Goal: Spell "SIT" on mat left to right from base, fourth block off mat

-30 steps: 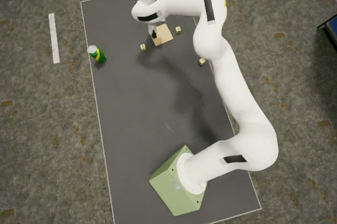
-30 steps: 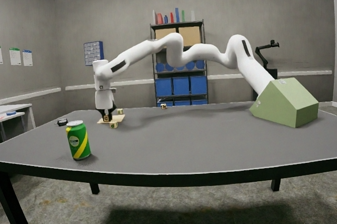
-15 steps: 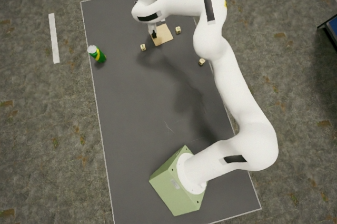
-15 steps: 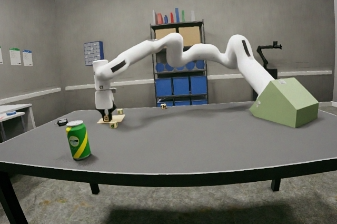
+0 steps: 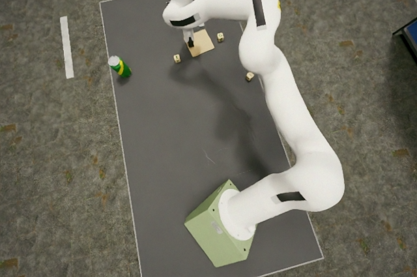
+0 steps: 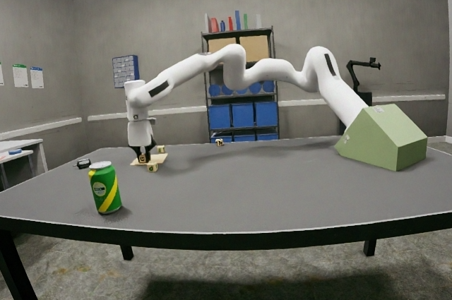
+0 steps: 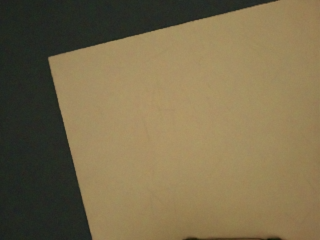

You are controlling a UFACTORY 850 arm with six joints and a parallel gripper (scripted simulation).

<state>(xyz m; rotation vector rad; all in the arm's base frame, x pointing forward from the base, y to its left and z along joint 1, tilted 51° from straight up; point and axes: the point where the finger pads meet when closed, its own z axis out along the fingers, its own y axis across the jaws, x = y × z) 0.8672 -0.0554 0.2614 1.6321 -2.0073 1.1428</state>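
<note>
My hand is 10 mm past the tan mat, 50 mm to the left of it and 30 mm above it. The rest, counted from my hand: small black object 290 mm ahead, 20 mm to the right, 10 mm below; yellow can 20 mm ahead, 410 mm to the left, 30 mm above.
</note>
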